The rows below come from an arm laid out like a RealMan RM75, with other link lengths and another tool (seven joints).
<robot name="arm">
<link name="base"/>
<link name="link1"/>
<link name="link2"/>
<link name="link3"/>
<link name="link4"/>
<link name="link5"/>
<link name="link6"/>
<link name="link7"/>
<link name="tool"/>
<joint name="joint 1" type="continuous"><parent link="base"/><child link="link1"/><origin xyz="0.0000 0.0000 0.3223"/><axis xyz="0 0 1"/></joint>
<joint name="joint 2" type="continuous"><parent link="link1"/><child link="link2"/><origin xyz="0.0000 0.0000 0.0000"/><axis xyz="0 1 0"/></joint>
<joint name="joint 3" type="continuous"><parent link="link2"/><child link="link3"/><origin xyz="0.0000 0.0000 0.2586"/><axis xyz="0 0 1"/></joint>
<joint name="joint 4" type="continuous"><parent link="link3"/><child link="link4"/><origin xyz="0.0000 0.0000 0.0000"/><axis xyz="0 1 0"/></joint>
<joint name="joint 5" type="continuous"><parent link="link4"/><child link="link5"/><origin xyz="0.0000 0.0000 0.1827"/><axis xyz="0 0 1"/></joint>
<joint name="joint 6" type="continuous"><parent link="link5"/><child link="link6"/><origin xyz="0.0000 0.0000 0.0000"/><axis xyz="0 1 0"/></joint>
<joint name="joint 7" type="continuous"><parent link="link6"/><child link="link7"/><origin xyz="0.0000 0.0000 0.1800"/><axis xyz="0 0 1"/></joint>
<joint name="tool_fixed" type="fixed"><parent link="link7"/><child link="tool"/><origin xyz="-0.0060 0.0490 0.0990" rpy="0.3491 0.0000 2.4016"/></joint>
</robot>
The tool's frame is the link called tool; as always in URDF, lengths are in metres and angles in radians. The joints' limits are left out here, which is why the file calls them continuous.
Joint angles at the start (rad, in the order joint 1, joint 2, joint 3, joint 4, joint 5, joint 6, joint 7): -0.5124, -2.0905, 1.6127, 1.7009, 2.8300, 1.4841, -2.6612
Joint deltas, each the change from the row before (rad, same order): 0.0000, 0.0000, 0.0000, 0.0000, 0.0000, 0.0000, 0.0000; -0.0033, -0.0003, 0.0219, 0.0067, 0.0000, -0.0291, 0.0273; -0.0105, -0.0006, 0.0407, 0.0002, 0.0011, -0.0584, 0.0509; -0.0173, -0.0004, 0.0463, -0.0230, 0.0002, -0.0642, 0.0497; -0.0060, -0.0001, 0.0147, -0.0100, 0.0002, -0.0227, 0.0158; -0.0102, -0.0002, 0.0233, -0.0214, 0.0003, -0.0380, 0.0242; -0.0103, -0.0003, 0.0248, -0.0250, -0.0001, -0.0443, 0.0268; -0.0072, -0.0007, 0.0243, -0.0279, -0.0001, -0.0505, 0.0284
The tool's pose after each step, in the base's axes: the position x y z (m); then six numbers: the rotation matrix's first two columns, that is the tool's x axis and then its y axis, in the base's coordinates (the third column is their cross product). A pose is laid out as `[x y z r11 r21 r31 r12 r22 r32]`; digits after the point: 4 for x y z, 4 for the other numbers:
[-0.2106 0.3538 -0.0356 -0.4689 -0.8435 -0.2619 -0.8632 0.3749 0.3380]
[-0.2032 0.3574 -0.0385 -0.5204 -0.8164 -0.2504 -0.8366 0.4287 0.3411]
[-0.1901 0.3641 -0.0449 -0.6093 -0.7600 -0.2263 -0.7795 0.5219 0.3463]
[-0.1795 0.3694 -0.0548 -0.6873 -0.7007 -0.1915 -0.7150 0.6060 0.3486]
[-0.1764 0.3712 -0.0582 -0.7104 -0.6802 -0.1809 -0.6929 0.6310 0.3489]
[-0.1724 0.3741 -0.0640 -0.7435 -0.6485 -0.1634 -0.6584 0.6669 0.3490]
[-0.1683 0.3774 -0.0705 -0.7772 -0.6120 -0.1462 -0.6195 0.7035 0.3482]
[-0.1650 0.3808 -0.0772 -0.8083 -0.5739 -0.1318 -0.5799 0.7370 0.3471]

